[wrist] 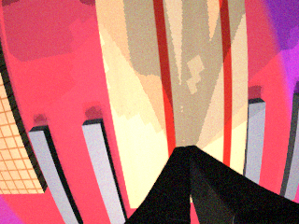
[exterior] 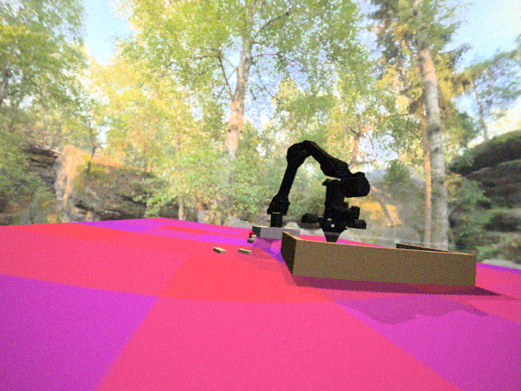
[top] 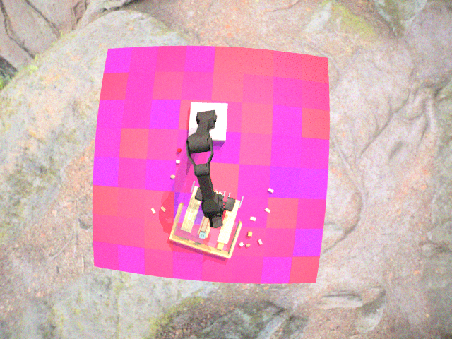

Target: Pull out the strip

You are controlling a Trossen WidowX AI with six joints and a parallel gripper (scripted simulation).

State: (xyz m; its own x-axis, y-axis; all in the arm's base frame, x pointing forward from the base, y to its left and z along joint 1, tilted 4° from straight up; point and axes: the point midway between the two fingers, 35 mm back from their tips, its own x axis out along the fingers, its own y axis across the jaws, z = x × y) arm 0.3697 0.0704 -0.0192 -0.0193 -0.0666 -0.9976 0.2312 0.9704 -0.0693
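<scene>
My gripper tip is 20 cm short of the cube, 5 cm to the left of it and 1 cm below it.
</scene>
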